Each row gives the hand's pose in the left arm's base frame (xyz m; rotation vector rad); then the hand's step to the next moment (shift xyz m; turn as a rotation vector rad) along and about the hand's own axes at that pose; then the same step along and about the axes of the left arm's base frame.
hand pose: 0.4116 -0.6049 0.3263 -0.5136 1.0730 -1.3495
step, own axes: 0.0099 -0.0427 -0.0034 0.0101 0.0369 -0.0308
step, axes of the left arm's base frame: -0.0264 -0.0173 0.0306 -0.0080 0.0066 -0.0480
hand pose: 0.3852 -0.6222 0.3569 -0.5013 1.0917 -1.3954
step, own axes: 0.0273 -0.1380 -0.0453 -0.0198 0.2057 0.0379
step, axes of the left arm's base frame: -0.1150 -0.0362 0.0855 0.1431 0.0435 -0.1475
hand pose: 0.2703 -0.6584 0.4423 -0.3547 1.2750 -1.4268
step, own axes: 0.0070 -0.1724 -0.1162 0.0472 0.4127 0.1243
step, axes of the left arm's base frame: -0.1838 0.0127 0.0966 0.2975 -0.0096 -0.3153
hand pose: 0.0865 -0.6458 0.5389 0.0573 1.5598 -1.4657
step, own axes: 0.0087 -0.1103 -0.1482 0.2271 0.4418 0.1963
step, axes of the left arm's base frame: -0.1582 0.0818 0.0497 0.2603 -0.1567 -0.4393
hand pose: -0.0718 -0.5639 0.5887 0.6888 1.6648 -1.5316
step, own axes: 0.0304 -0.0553 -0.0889 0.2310 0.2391 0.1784
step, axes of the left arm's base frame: -0.0769 0.0770 0.0066 0.0918 -0.1670 -0.3256
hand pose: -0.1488 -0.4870 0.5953 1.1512 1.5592 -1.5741
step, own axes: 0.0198 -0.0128 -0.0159 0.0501 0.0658 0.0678
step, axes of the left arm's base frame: -0.0174 0.0197 -0.0109 0.0281 -0.0663 -0.0791
